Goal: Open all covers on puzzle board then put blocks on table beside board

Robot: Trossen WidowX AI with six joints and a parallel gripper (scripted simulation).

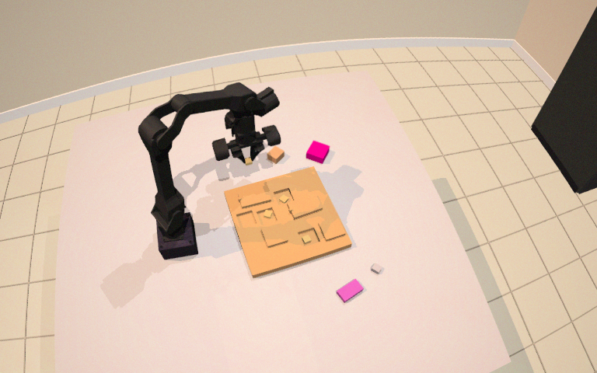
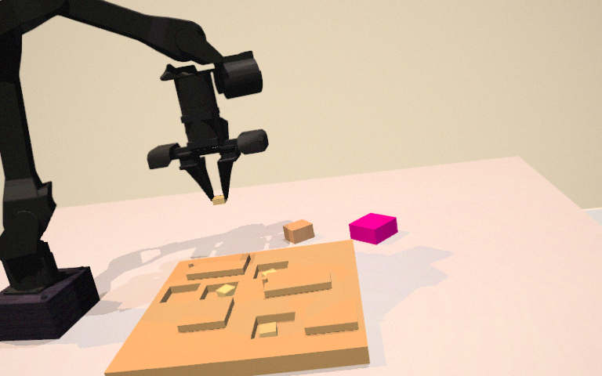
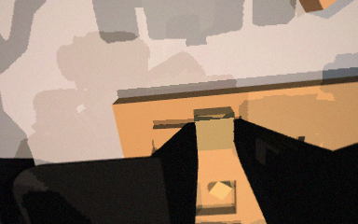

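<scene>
Now: the orange block 100 mm to the left of my gripper tip, 100 mm below it and 100 mm ahead of it. From my gripper tip the other things lie so: flat pink piece 410 mm to the right, 210 mm ahead, 110 mm below; then magenta block 240 mm ahead, 100 mm below, 80 mm to the left; then grey block 360 mm to the right, 300 mm ahead, 110 mm below.
</scene>
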